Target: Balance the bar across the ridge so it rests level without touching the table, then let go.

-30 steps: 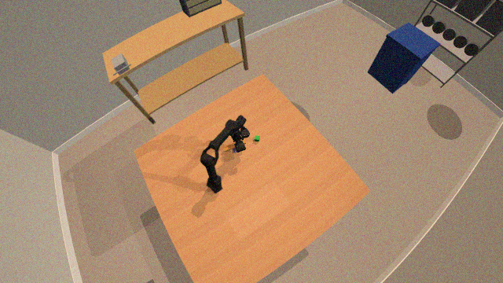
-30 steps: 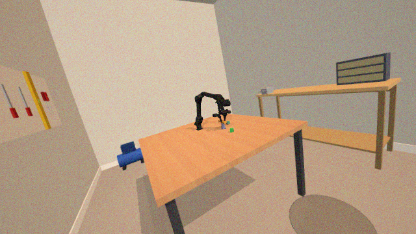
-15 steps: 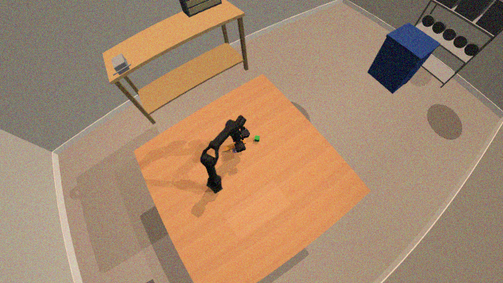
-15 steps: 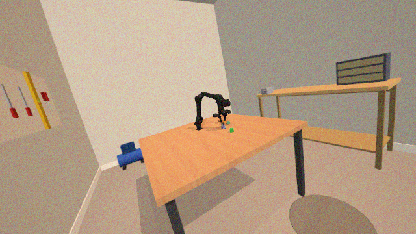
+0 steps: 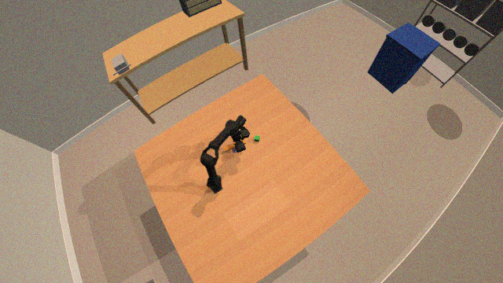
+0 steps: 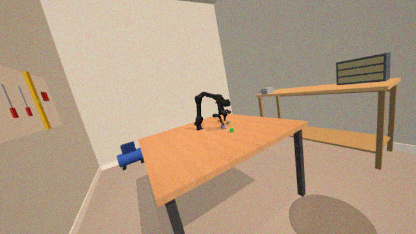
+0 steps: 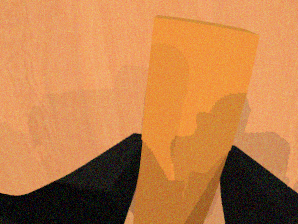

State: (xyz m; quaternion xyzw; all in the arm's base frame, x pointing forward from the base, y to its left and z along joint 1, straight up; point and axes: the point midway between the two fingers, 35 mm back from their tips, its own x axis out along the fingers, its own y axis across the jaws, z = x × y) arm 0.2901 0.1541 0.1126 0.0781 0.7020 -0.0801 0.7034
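Now: gripper tip 3 cm past the orange bar and 1 cm to the right of it. The rest, counted from my gripper tip: green cube (14 cm ahead, 2 cm to the right, 6 cm below).
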